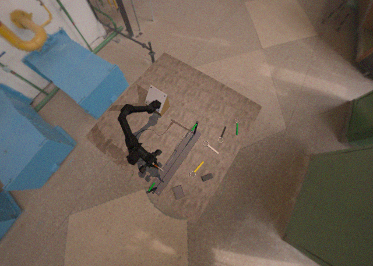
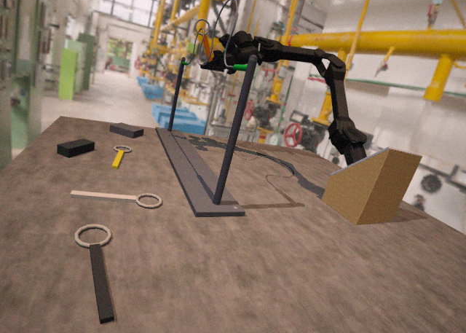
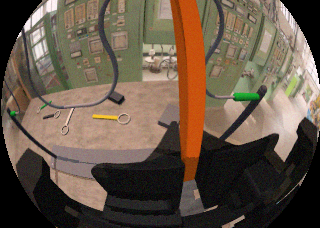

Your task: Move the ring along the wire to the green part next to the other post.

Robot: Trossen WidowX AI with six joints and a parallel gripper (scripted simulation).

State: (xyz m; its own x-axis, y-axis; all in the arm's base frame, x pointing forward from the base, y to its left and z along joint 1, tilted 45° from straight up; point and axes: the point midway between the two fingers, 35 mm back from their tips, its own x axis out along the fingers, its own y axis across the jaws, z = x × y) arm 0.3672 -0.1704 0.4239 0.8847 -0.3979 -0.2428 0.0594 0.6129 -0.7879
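The orange-handled ring is 90 mm above my gripper tip, 10 mm to the left of it and 10 mm ahead of it. Round my gripper tip: yellow-handled ring: 290 mm below, 220 mm ahead, 160 mm to the left; then dark-handled ring: 560 mm to the left, 290 mm below, 240 mm ahead; then cream-handled ring: 410 mm to the left, 290 mm below, 200 mm ahead.
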